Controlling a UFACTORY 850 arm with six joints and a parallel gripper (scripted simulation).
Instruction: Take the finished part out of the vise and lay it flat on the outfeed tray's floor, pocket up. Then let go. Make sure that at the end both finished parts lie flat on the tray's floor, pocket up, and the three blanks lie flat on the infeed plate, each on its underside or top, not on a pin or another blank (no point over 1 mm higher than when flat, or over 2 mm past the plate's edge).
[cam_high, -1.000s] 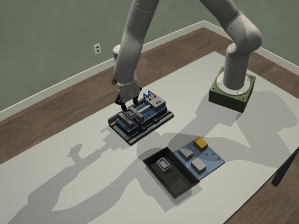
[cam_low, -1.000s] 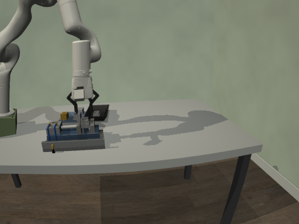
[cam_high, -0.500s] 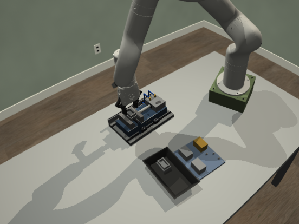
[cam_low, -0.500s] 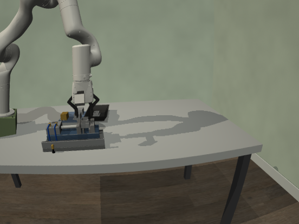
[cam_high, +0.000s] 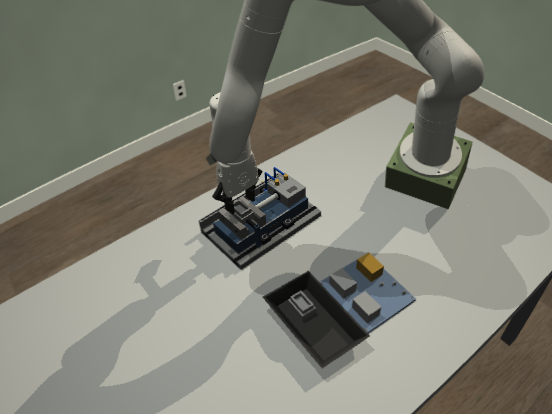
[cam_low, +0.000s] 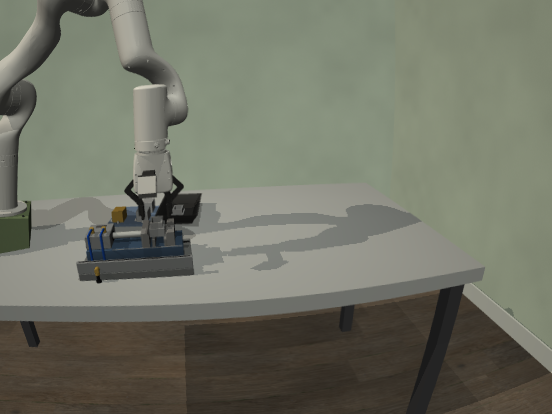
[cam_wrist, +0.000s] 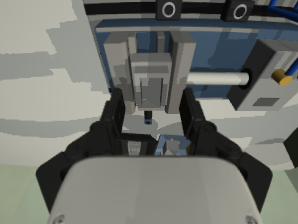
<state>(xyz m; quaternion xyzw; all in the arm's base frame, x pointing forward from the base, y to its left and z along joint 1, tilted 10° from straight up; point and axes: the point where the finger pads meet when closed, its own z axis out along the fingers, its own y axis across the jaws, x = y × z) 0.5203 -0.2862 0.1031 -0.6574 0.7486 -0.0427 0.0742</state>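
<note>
The vise lies 10 cm below my hand, 6 cm behind it and 1 cm to the left of it. From my hand the other things lie so: brass block: 35 cm to the left, 11 cm below, 11 cm behind; then blue plate: 38 cm to the left, 13 cm below, 6 cm behind.
</note>
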